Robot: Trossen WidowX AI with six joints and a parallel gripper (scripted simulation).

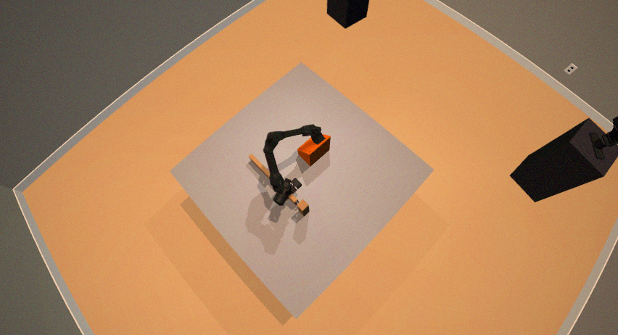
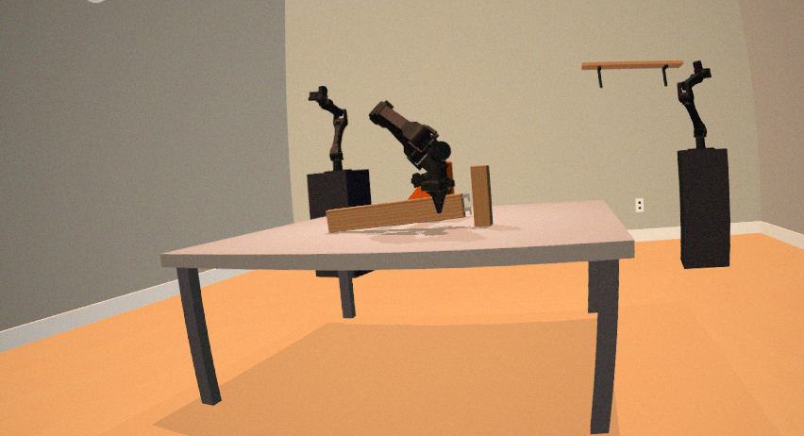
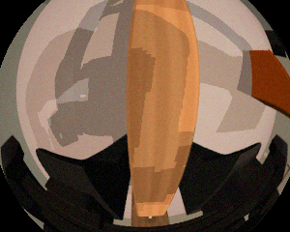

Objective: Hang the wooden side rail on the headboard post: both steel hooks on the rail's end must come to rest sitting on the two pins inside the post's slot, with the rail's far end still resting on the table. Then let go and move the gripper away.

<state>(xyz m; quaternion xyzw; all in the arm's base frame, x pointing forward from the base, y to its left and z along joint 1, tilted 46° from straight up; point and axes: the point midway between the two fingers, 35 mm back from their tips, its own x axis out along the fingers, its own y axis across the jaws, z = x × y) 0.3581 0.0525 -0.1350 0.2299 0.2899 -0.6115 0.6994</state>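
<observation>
Now: the headboard post 20 mm behind my gripper tip, 130 mm to the left of it and 40 mm above it.
</observation>
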